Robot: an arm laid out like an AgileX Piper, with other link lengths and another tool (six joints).
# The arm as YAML. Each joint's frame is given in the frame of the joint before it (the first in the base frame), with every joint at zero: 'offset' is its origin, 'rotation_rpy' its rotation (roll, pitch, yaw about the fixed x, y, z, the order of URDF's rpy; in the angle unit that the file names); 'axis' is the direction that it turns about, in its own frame. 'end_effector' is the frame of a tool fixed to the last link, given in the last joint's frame.
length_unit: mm
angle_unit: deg
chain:
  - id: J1
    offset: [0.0, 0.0, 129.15]
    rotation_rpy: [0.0, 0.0, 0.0]
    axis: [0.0, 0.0, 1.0]
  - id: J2
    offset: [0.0, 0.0, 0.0]
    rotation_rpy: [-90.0, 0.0, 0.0]
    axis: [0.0, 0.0, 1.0]
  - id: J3
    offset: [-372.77, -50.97, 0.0]
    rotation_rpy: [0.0, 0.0, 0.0]
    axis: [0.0, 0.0, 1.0]
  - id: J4
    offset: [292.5, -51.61, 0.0]
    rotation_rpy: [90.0, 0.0, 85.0]
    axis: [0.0, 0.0, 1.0]
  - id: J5
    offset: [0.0, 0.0, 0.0]
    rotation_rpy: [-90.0, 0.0, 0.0]
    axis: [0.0, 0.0, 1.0]
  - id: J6
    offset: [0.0, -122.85, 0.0]
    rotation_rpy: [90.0, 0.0, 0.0]
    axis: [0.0, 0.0, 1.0]
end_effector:
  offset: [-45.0, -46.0, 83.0]
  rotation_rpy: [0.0, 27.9, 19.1]
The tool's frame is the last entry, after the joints.
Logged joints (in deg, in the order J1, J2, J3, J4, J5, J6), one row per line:
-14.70 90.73 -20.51 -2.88 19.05 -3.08
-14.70 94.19 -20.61 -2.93 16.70 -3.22
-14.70 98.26 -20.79 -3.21 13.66 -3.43
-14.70 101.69 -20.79 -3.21 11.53 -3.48
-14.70 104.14 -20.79 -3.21 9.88 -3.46
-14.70 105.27 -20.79 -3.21 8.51 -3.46
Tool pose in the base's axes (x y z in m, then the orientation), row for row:
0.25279 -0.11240 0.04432 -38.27 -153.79 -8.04
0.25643 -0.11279 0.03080 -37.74 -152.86 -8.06
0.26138 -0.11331 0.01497 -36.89 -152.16 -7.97
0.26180 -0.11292 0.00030 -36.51 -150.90 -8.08
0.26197 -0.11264 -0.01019 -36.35 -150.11 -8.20
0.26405 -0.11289 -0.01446 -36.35 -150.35 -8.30
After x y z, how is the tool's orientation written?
As a rotation vector, in degrees.
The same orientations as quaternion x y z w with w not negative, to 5 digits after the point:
-0.23701 -0.95244 -0.04979 0.18495
-0.23485 -0.95121 -0.05016 0.19375
-0.23049 -0.95072 -0.04980 0.20133
-0.22948 -0.94848 -0.05079 0.21248
-0.22930 -0.94692 -0.05173 0.21928
-0.22906 -0.94742 -0.05230 0.21726

